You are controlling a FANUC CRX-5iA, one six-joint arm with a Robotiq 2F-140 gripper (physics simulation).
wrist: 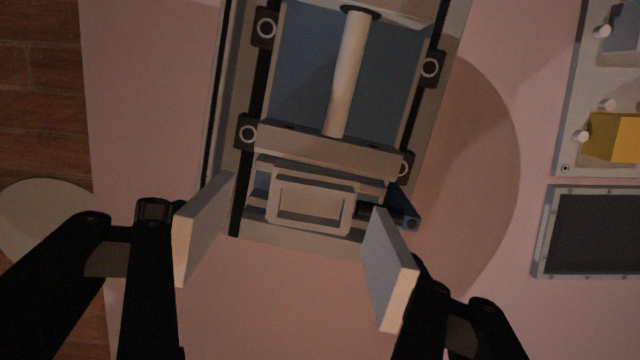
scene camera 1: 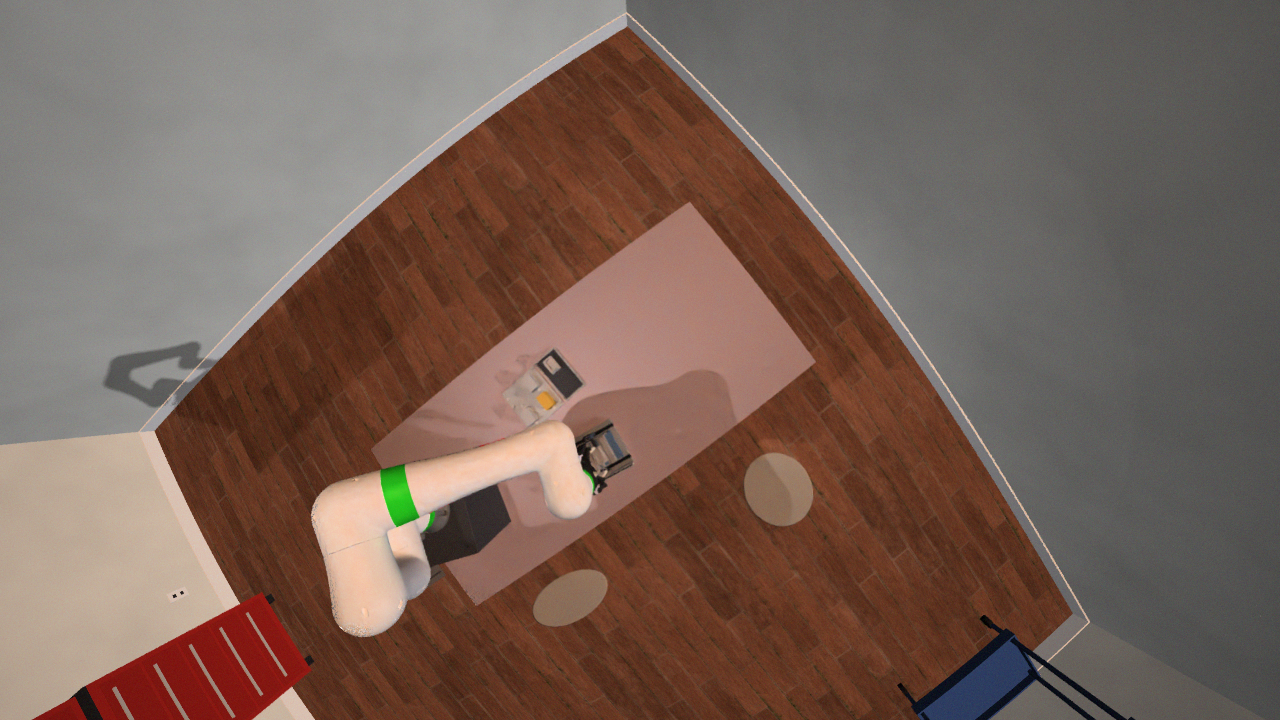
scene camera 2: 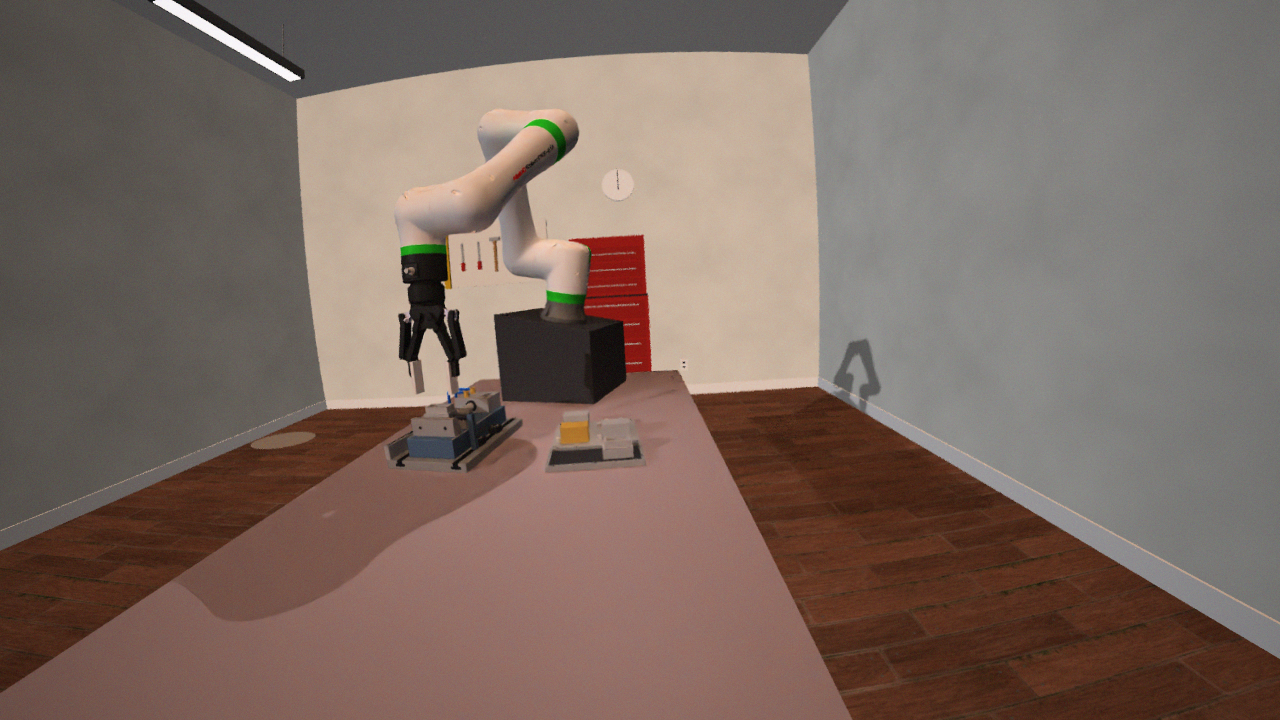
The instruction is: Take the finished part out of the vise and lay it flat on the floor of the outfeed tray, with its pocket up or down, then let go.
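Pixels of known places: gripper, fingertip midpoint: [wrist: 300,213] [scene camera 1: 597,460] [scene camera 2: 436,393]; arm's base, origin of the base link: [scene camera 2: 563,319].
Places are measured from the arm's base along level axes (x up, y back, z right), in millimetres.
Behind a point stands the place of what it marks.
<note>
The finished part [wrist: 315,204] {z 270, x -140, y -522 mm}, a pale block with a rectangular pocket facing up, sits at the near jaw end of the vise [wrist: 327,145] {z 260, x -145, y -482 mm} [scene camera 2: 438,445] {z 266, x -192, y -585 mm} [scene camera 1: 610,445] {z 275, x -180, y -564 mm} in the wrist view. My gripper [wrist: 300,213] {z 277, x -101, y -512 mm} [scene camera 2: 435,381] {z 277, x -101, y -512 mm} is open and empty, pointing down above the vise. In the wrist view its pads stand left and right of the part, apart from it. The outfeed tray [wrist: 595,230] {z -8, x -235, y -601 mm} [scene camera 1: 563,379] {z -24, x -235, y -602 mm} [scene camera 2: 577,459] {z -12, x -235, y -614 mm}, with a dark floor and grey rim, lies beside the vise; a pale block [scene camera 1: 552,362] {z -92, x -200, y -623 mm} [scene camera 2: 617,445] {z -91, x -209, y -626 mm} is at one end of it.
A light plate [wrist: 575,90] {z 34, x -233, y -460 mm} with pins, a yellow block [wrist: 612,137] {z 19, x -201, y -499 mm} [scene camera 2: 573,433] {z -8, x -211, y -521 mm} [scene camera 1: 545,400] {z -11, x -197, y -505 mm} and grey blocks lies next to the tray. A blue piece [wrist: 403,212] {z 208, x -148, y -534 mm} with a black rod sticks out at the vise's right side. The black robot pedestal [scene camera 2: 554,358] {z 34, x -104, y -131 mm} stands behind.
</note>
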